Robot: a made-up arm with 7 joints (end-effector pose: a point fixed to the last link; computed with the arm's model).
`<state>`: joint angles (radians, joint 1 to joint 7).
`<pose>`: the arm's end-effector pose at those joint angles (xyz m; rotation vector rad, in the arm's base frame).
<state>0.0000 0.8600 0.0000 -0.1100 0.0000 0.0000 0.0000</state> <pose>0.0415 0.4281 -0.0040 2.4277 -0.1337 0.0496</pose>
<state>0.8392 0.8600 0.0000 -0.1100 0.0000 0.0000 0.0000</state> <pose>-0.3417 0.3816 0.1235 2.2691 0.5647 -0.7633</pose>
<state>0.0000 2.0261 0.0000 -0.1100 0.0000 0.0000 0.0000</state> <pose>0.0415 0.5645 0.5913 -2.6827 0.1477 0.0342</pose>
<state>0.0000 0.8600 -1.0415 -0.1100 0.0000 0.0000 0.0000</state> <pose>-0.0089 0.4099 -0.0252 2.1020 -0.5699 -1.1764</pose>
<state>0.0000 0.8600 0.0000 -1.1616 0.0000 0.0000 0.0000</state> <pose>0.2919 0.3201 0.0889 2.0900 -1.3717 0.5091</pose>
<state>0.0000 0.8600 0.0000 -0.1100 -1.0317 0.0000 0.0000</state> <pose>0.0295 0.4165 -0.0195 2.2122 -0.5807 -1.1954</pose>
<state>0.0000 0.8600 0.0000 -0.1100 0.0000 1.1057 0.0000</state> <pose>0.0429 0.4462 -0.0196 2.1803 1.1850 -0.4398</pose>
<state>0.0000 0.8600 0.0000 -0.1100 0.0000 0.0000 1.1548</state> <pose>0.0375 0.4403 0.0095 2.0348 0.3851 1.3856</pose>
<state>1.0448 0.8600 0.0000 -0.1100 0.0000 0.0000 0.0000</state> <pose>-0.4083 0.3550 0.1966 2.1768 0.7300 -0.9532</pose>
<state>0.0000 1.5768 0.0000 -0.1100 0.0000 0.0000 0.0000</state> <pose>0.0415 0.5973 0.3464 -3.1309 0.1724 0.0005</pose>
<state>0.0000 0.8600 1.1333 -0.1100 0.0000 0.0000 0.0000</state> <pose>0.0401 0.4686 0.0430 2.1610 0.3863 1.4009</pose>
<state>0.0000 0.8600 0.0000 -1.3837 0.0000 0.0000 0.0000</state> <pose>0.3177 0.2760 0.1268 1.9476 -1.6135 0.5989</pose>
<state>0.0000 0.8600 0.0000 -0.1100 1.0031 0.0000 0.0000</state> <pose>0.0318 0.4418 0.0103 2.1233 0.3188 1.2213</pose>
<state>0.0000 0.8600 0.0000 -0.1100 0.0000 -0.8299 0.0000</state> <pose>0.0257 0.4209 0.0022 2.2076 -1.1212 0.4162</pose>
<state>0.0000 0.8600 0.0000 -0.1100 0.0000 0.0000 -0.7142</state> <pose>0.0337 0.4228 -0.0114 2.3371 -0.4489 -0.8180</pose>
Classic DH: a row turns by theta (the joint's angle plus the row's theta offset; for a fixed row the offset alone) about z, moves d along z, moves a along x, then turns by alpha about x. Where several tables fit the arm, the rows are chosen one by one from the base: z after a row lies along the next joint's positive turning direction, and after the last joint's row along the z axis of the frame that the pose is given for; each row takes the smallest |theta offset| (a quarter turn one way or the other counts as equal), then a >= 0, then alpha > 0; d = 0 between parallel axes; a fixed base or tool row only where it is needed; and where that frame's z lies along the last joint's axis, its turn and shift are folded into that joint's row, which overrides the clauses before.
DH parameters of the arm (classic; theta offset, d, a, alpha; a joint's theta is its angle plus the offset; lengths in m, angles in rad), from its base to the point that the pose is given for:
base (fixed): 0 0.3694 0.002 -1.2217
joint 1: -1.5708 0.0517 0.0106 -1.5708
joint 2: 1.2217 -0.01 0.024 1.5708
joint 3: 1.5708 -0.265 0.052 -1.5708
joint 4: 0 -0.029 -0.057 1.5708
joint 5: 0 -0.296 0.003 -1.5708
joint 6: 0 0.005 0.004 1.5708
joint 7: 0 0.011 0.016 1.5708
tool (fixed): 0 0.006 0 0

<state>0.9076 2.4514 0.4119 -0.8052 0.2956 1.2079 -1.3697</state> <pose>0.3698 0.4312 0.5346 -1.8473 -0.6557 1.9656</pose>
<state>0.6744 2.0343 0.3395 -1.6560 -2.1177 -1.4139 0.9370</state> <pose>0.3076 0.3477 0.3700 0.8505 -0.8056 -2.6637</pose>
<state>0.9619 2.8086 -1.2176 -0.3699 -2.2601 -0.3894 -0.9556</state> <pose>0.3006 0.3887 0.7381 -2.0921 0.9857 -0.9663</pose>
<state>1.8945 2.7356 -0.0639 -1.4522 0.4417 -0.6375 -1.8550</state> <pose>0.1030 0.4663 0.1435 0.9733 2.3542 1.7641</pose>
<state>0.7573 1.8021 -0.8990 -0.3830 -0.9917 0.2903 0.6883</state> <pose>-0.1134 0.6024 0.4039 -1.7253 0.0920 2.4620</pose>
